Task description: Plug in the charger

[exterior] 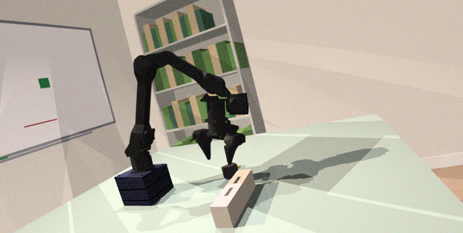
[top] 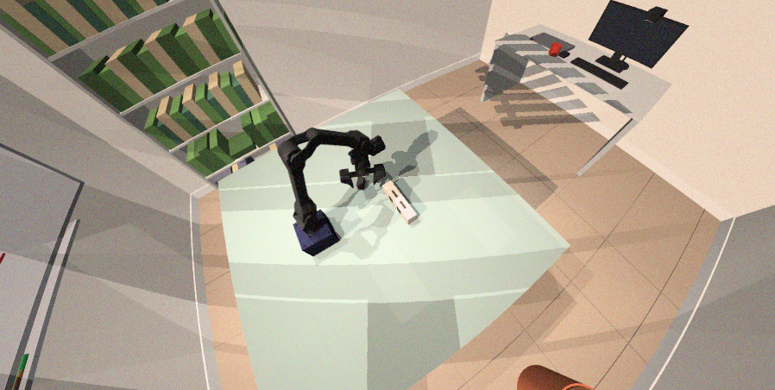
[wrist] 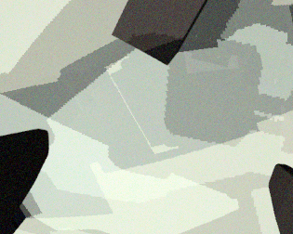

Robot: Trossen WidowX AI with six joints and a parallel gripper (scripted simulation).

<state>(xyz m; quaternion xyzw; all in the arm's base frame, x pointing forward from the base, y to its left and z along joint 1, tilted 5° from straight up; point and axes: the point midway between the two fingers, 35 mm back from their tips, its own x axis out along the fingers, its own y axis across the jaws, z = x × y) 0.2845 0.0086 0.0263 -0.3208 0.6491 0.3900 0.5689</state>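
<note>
The black two-prong charger lies 30 mm ahead of my gripper tip, 60 mm to the left of it and 60 mm below it.
</note>
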